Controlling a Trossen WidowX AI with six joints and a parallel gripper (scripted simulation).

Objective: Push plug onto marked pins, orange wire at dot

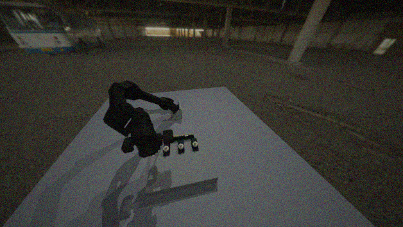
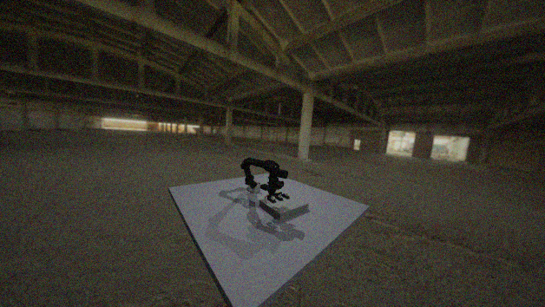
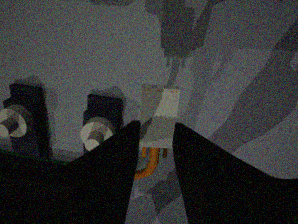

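My gripper tip is now 12 cm to the right of the dark bar, 10 cm past it and 5 cm above it. The rest, counted from my gripper tip: black servo block (12 cm to the left, 6 cm below, 4 cm behind); printed holder (12 cm to the left, 8 cm below, 6 cm ahead).
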